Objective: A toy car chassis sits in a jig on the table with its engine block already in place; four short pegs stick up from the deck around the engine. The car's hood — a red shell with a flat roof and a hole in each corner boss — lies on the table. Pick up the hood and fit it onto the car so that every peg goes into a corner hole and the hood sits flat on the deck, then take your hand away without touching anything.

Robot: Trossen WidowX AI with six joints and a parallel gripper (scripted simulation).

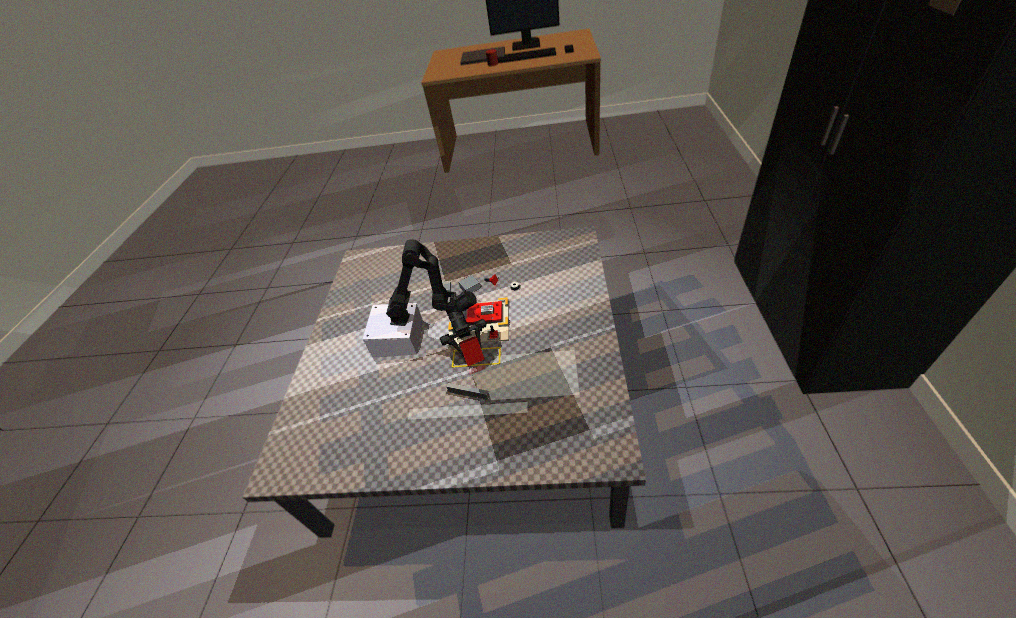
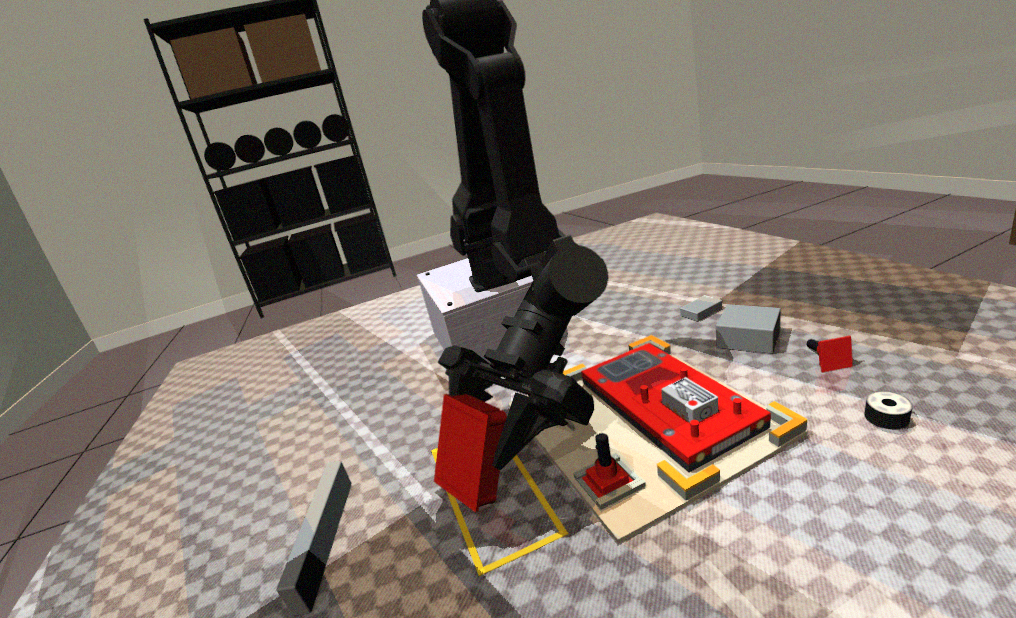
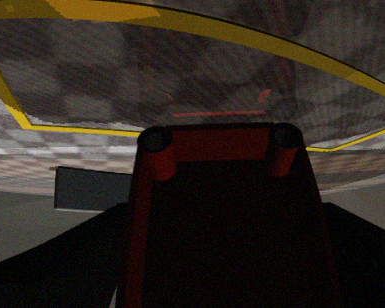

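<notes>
The red hood is 1 cm above my gripper tip. Round my gripper tip: black ring: 11 cm ahead, 41 cm to the left, 3 cm below; then jig: 1 cm behind, 21 cm to the left, 3 cm below; then grey engine block: 2 cm ahead, 24 cm to the left, 2 cm below.
</notes>
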